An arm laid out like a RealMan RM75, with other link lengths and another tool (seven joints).
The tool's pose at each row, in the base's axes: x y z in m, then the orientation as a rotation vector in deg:
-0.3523, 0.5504, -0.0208, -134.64, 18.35, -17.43
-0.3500, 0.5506, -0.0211, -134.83, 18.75, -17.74
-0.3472, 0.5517, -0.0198, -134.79, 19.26, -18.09
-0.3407, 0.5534, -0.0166, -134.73, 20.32, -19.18
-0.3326, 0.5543, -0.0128, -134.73, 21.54, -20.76
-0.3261, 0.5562, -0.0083, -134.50, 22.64, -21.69
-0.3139, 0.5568, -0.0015, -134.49, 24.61, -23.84
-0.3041, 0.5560, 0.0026, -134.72, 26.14, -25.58
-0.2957, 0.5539, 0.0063, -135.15, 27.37, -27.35
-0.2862, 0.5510, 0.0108, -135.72, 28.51, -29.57
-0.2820, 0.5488, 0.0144, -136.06, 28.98, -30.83
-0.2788, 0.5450, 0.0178, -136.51, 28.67, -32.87
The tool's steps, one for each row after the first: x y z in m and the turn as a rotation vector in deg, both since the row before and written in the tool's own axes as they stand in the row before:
0.0021, -0.0003, 0.0010, -0.26, 0.34, 0.15
0.0024, -0.0021, 0.0007, -0.06, 0.40, 0.26
0.0059, -0.0044, 0.0009, -0.14, 1.10, 0.43
0.0077, -0.0046, 0.0006, -0.25, 1.50, 0.38
0.0060, -0.0055, 0.0003, -0.02, 1.00, 0.53
0.0119, -0.0073, 0.0002, -0.45, 2.14, 0.71
0.0098, -0.0041, 0.0007, -0.60, 1.71, 0.47
0.0090, -0.0027, -0.0001, -0.74, 1.63, 0.20
0.0105, -0.0030, -0.0004, -0.87, 1.92, -0.04
0.0054, -0.0017, -0.0017, -0.47, 1.04, -0.15
0.0054, -0.0002, -0.0027, -0.36, 1.38, -0.91

